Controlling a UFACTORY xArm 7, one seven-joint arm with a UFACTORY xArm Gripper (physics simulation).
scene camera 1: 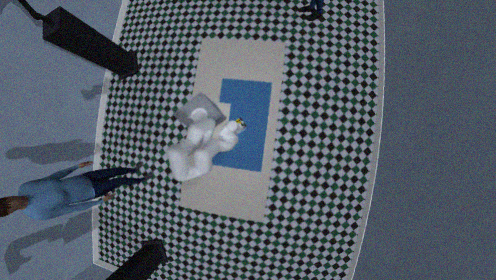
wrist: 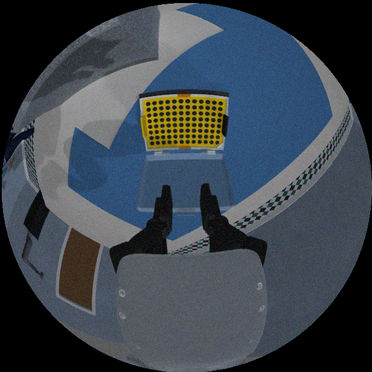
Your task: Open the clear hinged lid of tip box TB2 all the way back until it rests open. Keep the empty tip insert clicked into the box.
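Pixels of known places: arm's base, link origin: [scene camera 1: 199, 115].
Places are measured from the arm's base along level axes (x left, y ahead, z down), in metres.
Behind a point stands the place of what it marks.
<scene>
The tip box TB2 [scene camera 1: 240, 121] @(z 0.190, x -0.103, y 0.291 m) [wrist: 227, 106] stands on the blue mat. Its yellow insert [wrist: 184, 121], with rows of empty dark holes, sits inside the white rim. The clear lid [wrist: 185, 167] is folded back from the hinge side, towards my gripper in the wrist view, and lies open beside the box. My gripper [wrist: 185, 193] is partly open with nothing between its fingers. In the wrist view the fingertips appear over the clear lid, apart from the yellow insert; their height above the lid is hard to tell. In scene camera 1 the arm hides the lid and fingers.
The blue mat [scene camera 1: 250, 100] @(z 0.264, x 0.086, y 0.428 m) [wrist: 270, 85] lies on a pale table top [scene camera 1: 240, 55] @(z 0.267, x 0.577, y 0.447 m) [wrist: 65, 115]. A grey block-like base [scene camera 1: 185, 112] @(z -0.071, x 0.031, y -0.077 m) [wrist: 125, 35] stands beside the arm [scene camera 1: 192, 160] @(z -0.405, x -0.334, y 0.092 m). A person [scene camera 1: 60, 192] stands off to the left, and part of another person shows at the top.
</scene>
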